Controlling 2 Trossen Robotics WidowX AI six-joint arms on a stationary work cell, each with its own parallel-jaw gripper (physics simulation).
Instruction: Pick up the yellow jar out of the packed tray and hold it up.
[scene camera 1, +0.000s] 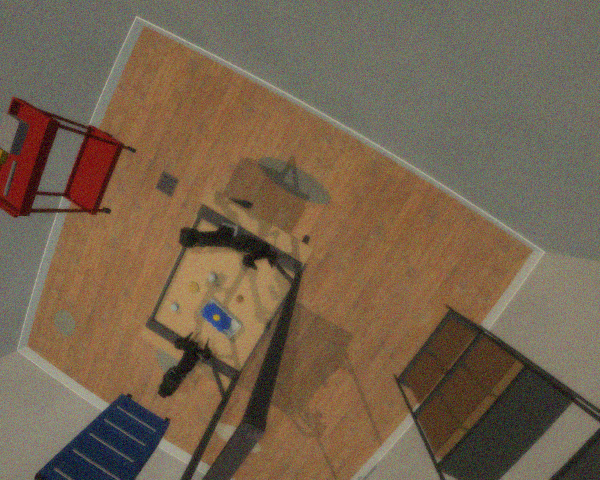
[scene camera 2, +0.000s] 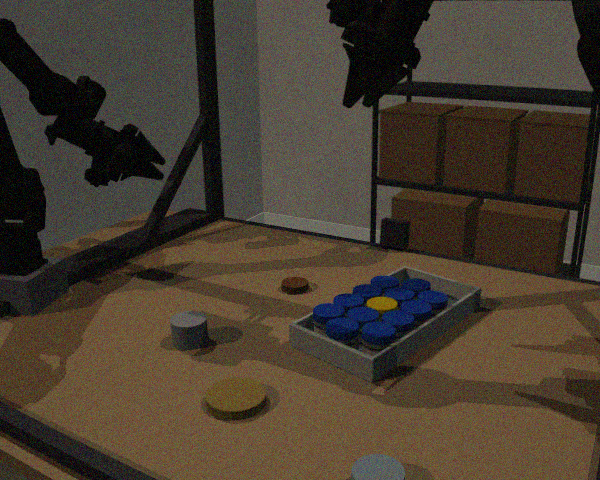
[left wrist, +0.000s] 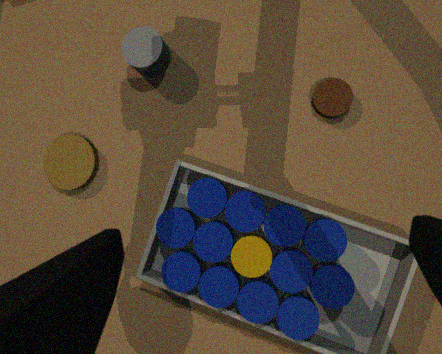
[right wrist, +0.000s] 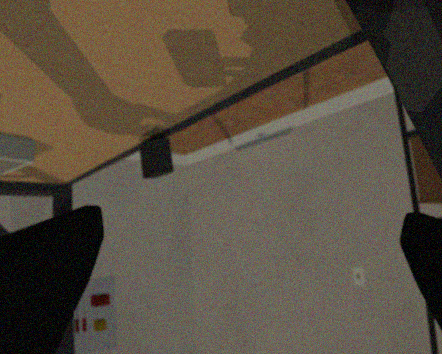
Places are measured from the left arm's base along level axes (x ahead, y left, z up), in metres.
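Pixels of known places: left gripper, between the fingertips: (scene camera 1: 200, 334) (scene camera 2: 356, 106) (left wrist: 265, 236); right gripper, between the fingertips: (scene camera 1: 264, 268) (scene camera 2: 164, 170) (right wrist: 253, 224); right arm's base, origin of its link: (scene camera 1: 228, 232) (scene camera 2: 21, 266).
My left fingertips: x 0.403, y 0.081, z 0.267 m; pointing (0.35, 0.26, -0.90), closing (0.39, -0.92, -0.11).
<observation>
For each thing: its top centre in the pictures, then the offset to it from my left fingertips.
- yellow jar, centre of its top: (left wrist: 251, 256) (scene camera 2: 382, 303) (scene camera 1: 216, 317) 0.003 m left, 0.053 m back, 0.266 m down
- grey cylinder, centre of its top: (left wrist: 141, 46) (scene camera 2: 188, 318) 0.204 m left, 0.125 m ahead, 0.276 m down
- flat yellow disc, centre of its top: (scene camera 2: 235, 393) (left wrist: 68, 161) (scene camera 1: 193, 287) 0.255 m left, 0.034 m back, 0.299 m down
- small brown disc, centre of its top: (left wrist: 332, 97) (scene camera 2: 294, 282) 0.021 m right, 0.142 m ahead, 0.299 m down
- pale blue round object, centre of its top: (scene camera 2: 378, 471) 0.260 m left, 0.244 m back, 0.287 m down
The yellow jar (scene camera 1: 216, 317) (scene camera 2: 382, 303) (left wrist: 251, 257) stands upright among several blue-lidded jars in the grey tray (scene camera 1: 234, 327) (scene camera 2: 330, 350) (left wrist: 370, 229). Its yellow lid shows; its sides are hidden by its neighbours. One end of the tray holds no jars. My left gripper (scene camera 1: 200, 342) (scene camera 2: 358, 102) (left wrist: 265, 236) is open and empty, high above the table, its fingers pointing down; in the left wrist view the yellow jar shows between and below its fingertips. My right gripper (scene camera 2: 161, 169) (right wrist: 253, 224) is open and empty, raised off to the side, away from the tray.
A grey cylinder (scene camera 2: 189, 330) (left wrist: 143, 47), a flat yellow disc (scene camera 2: 235, 396) (left wrist: 70, 161) and a small brown disc (scene camera 2: 295, 285) (left wrist: 332, 97) lie around the tray. A pale blue round object (scene camera 2: 377, 469) is near the bottom edge. A dark frame post (scene camera 2: 207, 110) rises at the table's corner.
</observation>
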